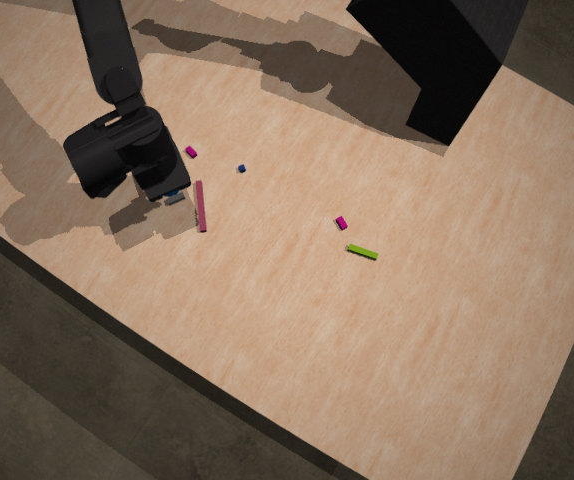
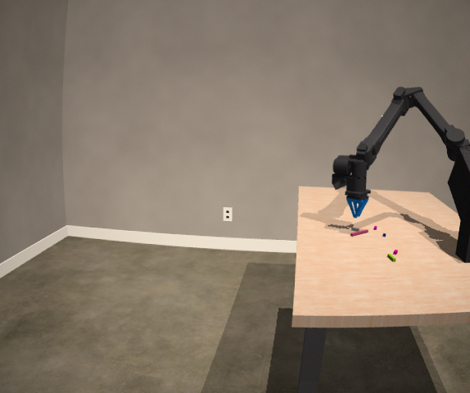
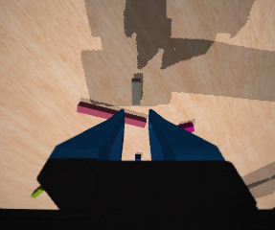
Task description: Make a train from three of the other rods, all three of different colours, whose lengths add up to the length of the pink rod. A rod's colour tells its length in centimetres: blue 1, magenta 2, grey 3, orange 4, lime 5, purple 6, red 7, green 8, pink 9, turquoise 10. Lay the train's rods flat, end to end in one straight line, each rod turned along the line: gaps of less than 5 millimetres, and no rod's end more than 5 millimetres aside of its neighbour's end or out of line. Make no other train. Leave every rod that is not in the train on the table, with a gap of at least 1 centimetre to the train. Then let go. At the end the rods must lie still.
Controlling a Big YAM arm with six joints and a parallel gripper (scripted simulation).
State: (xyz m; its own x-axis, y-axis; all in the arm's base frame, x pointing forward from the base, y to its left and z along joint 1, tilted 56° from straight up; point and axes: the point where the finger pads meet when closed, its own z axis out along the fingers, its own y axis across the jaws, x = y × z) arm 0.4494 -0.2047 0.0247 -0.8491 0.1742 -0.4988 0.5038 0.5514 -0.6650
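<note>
Right now the grey rod is 50 mm below my hand. Also, from my hand: pink rod 50 mm below, 40 mm to the left, 10 mm behind; then blue rod 110 mm behind, 60 mm to the left, 50 mm below; then lime rod 310 mm to the left, 100 mm behind, 50 mm below.
</note>
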